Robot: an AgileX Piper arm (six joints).
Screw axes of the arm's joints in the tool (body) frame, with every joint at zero. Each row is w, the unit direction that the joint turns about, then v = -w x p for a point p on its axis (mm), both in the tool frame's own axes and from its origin. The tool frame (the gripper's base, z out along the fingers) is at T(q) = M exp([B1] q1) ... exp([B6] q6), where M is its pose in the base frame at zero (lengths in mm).
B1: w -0.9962 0 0.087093 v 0 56.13 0
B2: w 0 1 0 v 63.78 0 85.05
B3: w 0 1 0 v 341.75 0 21.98
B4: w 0 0 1 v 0 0 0
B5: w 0 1 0 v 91 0 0
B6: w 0 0 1 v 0 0 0
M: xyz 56.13 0 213.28 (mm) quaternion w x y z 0.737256 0 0.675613 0
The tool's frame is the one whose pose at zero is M.
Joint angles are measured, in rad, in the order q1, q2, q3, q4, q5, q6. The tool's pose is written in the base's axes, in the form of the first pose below.
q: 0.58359 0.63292 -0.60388 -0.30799 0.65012 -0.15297
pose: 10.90 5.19 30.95 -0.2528 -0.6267 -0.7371 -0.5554 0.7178 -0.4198
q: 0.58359 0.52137 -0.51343 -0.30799 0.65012 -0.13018
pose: 9.18 4.06 29.23 -0.2522 -0.6015 -0.7581 -0.5424 0.7366 -0.4040
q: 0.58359 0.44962 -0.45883 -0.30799 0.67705 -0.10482
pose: 8.11 3.28 27.93 -0.2763 -0.5835 -0.7636 -0.5326 0.7544 -0.3837
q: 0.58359 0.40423 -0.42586 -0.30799 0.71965 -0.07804
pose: 7.40 2.71 26.93 -0.3163 -0.5703 -0.7581 -0.5239 0.7713 -0.3616
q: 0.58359 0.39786 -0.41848 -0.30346 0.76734 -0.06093
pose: 7.14 2.46 26.40 -0.3646 -0.5677 -0.7381 -0.5222 0.7810 -0.3427
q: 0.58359 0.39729 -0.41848 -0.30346 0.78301 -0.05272
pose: 7.08 2.38 26.29 -0.3806 -0.5650 -0.7321 -0.5196 0.7855 -0.3361
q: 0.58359 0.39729 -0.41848 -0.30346 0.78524 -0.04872
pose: 7.07 2.37 26.28 -0.3844 -0.5624 -0.7321 -0.5182 0.7877 -0.3331
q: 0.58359 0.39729 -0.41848 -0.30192 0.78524 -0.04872
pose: 7.07 2.37 26.28 -0.3849 -0.5616 -0.7325 -0.5186 0.7881 -0.3317
